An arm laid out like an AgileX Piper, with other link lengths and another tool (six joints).
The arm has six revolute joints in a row. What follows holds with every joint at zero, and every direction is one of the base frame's.
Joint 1 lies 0.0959 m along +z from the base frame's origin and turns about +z.
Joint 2 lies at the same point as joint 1 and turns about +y.
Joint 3 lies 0.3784 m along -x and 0.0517 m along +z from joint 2 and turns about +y.
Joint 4 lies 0.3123 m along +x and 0.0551 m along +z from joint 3 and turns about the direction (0.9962, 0, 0.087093).
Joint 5 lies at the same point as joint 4 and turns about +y.
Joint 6 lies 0.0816 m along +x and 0.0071 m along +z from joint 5 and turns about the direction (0.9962, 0, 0.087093).
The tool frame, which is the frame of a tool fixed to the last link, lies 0.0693 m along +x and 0.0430 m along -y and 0.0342 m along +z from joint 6; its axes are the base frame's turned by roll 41.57, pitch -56.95 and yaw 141.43 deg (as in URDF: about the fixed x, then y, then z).
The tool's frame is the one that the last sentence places.
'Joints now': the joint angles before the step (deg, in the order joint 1, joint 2, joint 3, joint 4, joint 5, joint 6). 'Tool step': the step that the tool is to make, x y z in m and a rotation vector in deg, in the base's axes. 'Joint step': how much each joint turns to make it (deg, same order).
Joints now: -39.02, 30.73, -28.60, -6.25, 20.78, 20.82
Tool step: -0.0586, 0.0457, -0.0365, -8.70, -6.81, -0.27
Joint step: -0.01, -20.71, 10.75, -2.55, -0.81, 0.08
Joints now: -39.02, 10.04, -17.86, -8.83, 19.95, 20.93
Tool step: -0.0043, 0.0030, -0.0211, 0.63, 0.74, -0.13
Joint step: 0.03, -2.80, 2.91, -0.08, 0.87, 0.07
